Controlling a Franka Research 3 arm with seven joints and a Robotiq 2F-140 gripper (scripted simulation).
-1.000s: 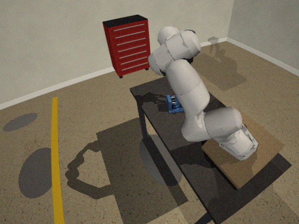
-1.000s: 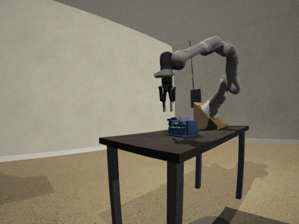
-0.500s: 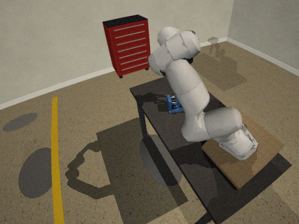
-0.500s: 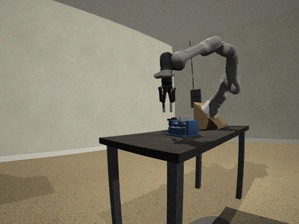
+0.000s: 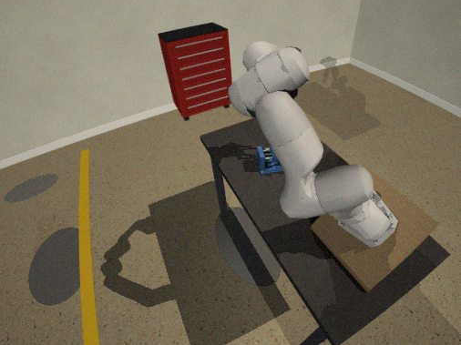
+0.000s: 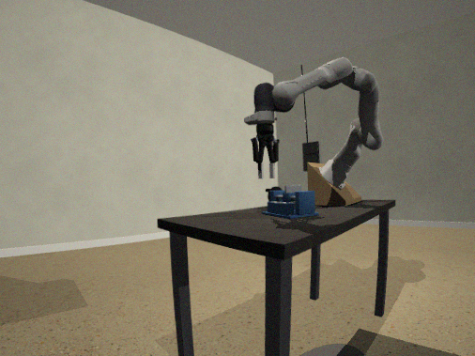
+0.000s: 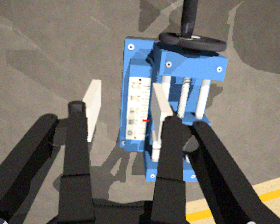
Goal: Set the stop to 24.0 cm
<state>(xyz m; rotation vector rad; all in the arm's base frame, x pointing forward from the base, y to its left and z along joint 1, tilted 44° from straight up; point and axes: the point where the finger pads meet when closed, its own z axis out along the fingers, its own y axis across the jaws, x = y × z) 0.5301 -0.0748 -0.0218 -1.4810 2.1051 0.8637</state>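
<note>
Right now the handwheel grip is 9 cm behind my hand, 5 cm to the right of it and 9 cm below it.
</note>
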